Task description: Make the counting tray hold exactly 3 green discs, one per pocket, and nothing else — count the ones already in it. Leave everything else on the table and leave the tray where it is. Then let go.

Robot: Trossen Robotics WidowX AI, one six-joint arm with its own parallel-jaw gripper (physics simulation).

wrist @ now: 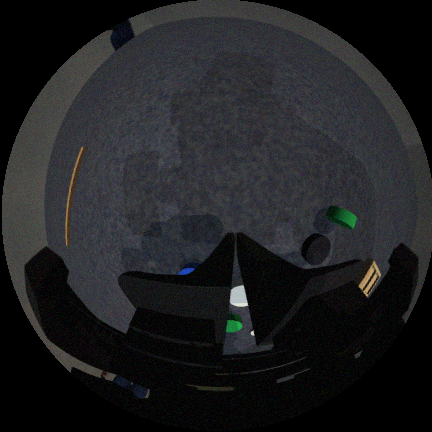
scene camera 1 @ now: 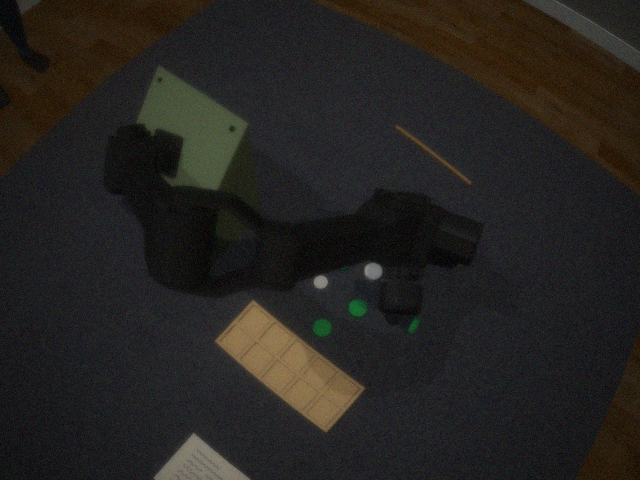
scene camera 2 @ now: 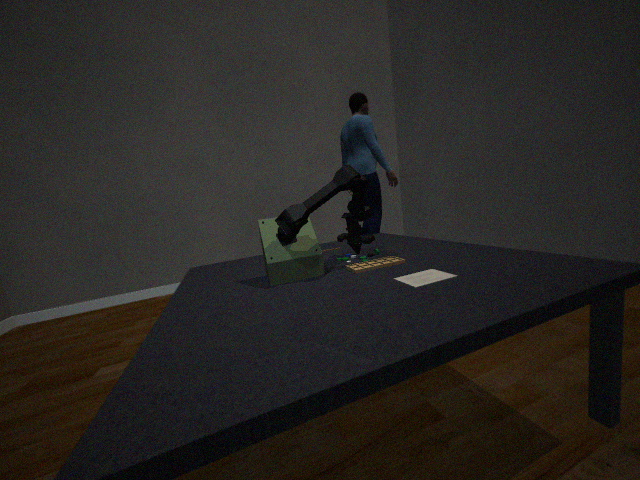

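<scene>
The wooden counting tray (scene camera 1: pixel 277 357) (scene camera 2: pixel 375 264) (wrist: pixel 370 280) lies flat, and no disc shows in its pockets in scene camera 1. Two green discs (scene camera 1: pixel 357 307) (scene camera 1: pixel 322 327) lie beside it. A third green disc (scene camera 1: pixel 414 324) (wrist: pixel 341 217) shows its thick edge farther right. A green sliver (scene camera 1: pixel 345 268) shows beside the arm. In the wrist view a green disc (wrist: pixel 233 326) is partly hidden behind the fingers. My gripper (wrist: pixel 234 237) (scene camera 2: pixel 357 251) is shut with nothing between its fingertips, above the table near the discs. The arm hides part of the disc area.
A larger white disc (scene camera 1: pixel 373 271) (wrist: pixel 240 296) and a smaller white disc (scene camera 1: pixel 320 282) lie near the green ones. A blue disc (wrist: pixel 187 271) and a black disc (wrist: pixel 316 249) show by the fingers. An orange stick (scene camera 1: pixel 433 154), a paper (scene camera 1: pixel 201 462) (scene camera 2: pixel 425 277) and a green block (scene camera 1: pixel 193 116) stand around.
</scene>
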